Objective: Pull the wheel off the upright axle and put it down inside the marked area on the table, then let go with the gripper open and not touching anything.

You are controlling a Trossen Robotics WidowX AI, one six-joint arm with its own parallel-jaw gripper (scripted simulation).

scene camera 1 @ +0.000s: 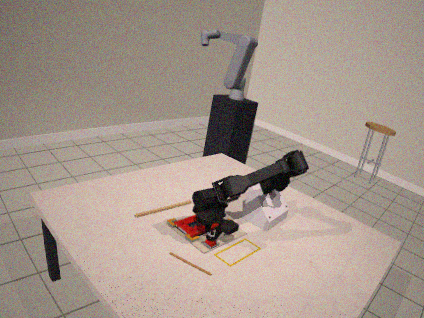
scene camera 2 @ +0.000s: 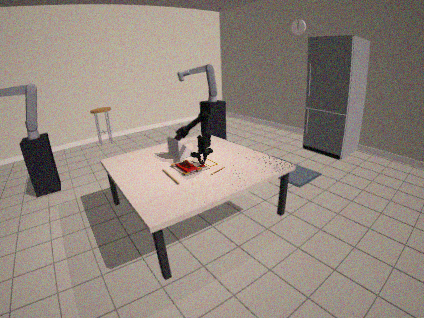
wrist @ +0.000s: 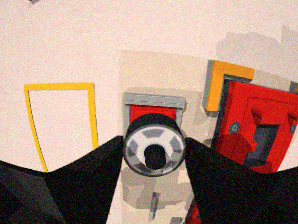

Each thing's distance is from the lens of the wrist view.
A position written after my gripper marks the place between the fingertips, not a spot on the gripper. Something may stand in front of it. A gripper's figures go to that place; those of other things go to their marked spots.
my gripper (wrist: pixel 154 143): 10 cm
hub (wrist: pixel 155 158): 8 cm
